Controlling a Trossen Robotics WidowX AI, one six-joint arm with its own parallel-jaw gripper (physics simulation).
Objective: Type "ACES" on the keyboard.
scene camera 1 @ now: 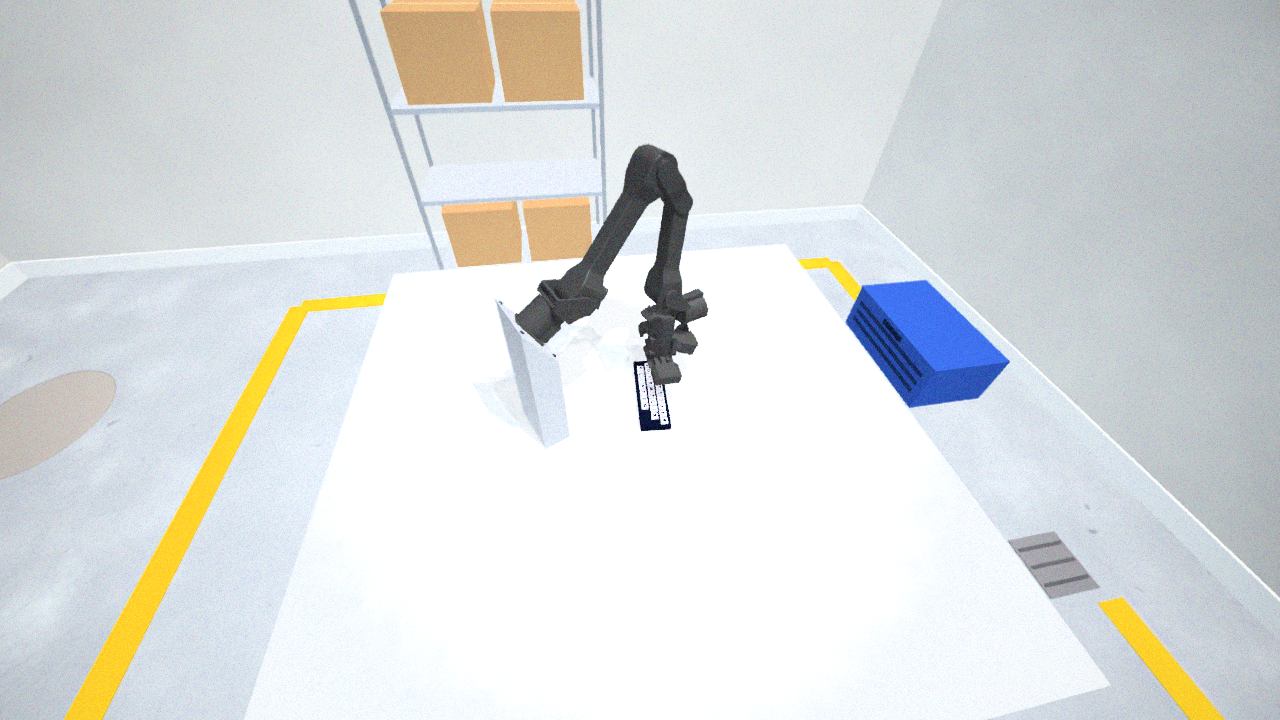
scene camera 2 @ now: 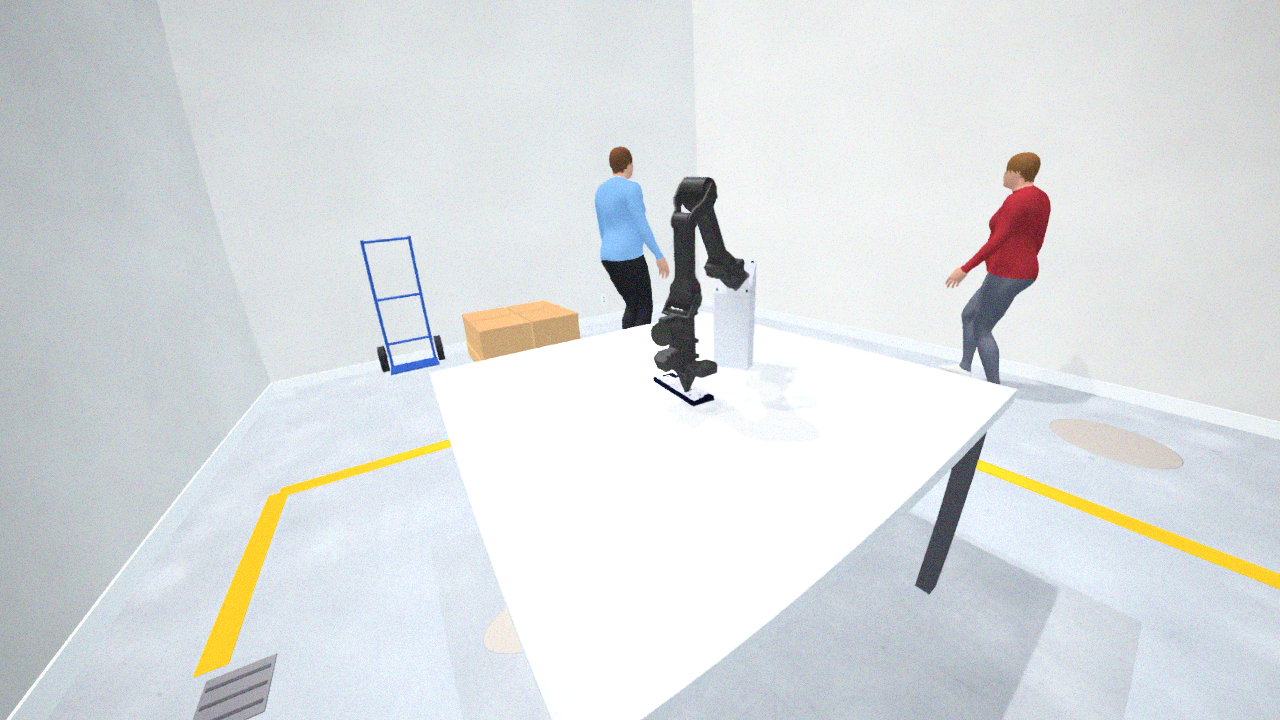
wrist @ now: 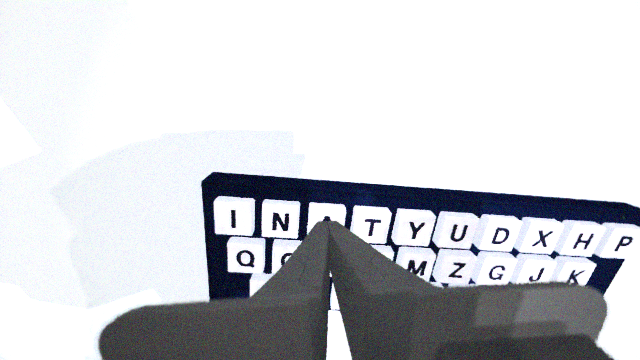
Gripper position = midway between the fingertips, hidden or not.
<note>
I see my gripper (scene camera 1: 656, 374) and a key (wrist: 327, 212).
My gripper shows as well in scene camera 2 (scene camera 2: 686, 391) and in the wrist view (wrist: 326, 230).
</note>
